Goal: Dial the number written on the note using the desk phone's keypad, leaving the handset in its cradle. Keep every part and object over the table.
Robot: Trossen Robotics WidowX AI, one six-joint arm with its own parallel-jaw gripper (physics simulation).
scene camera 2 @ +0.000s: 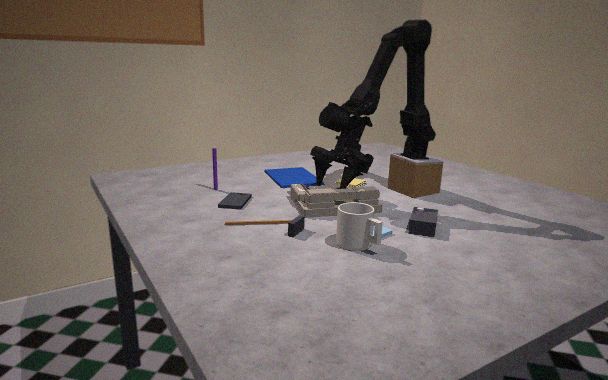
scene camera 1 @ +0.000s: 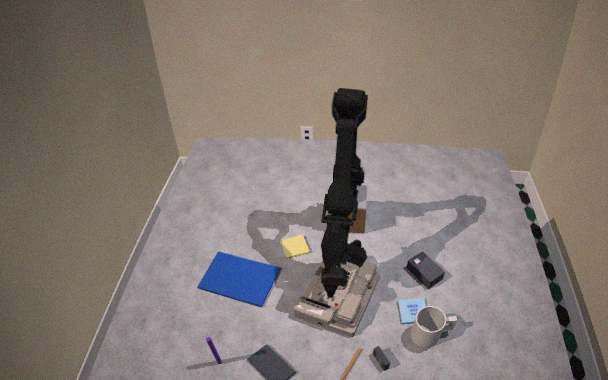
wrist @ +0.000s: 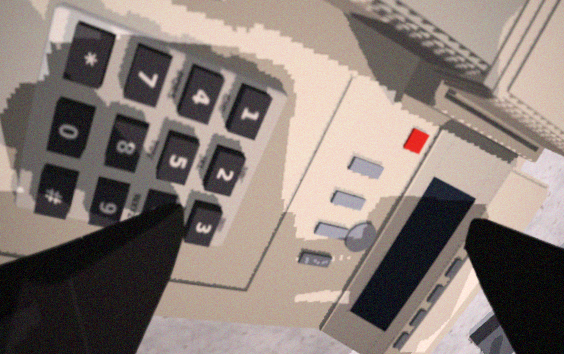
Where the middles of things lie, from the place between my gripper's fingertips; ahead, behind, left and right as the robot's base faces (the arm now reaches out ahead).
The beige desk phone (scene camera 1: 315,307) is 20 mm to the left of my hand and 20 mm below it. The rest, counted from my hand: 3 key (wrist: 204,219) 40 mm behind, 10 mm to the right, 10 mm below; then handset (scene camera 1: 350,307) 80 mm to the left; then keypad (wrist: 108,102) 50 mm behind, 10 mm to the left, 20 mm below.
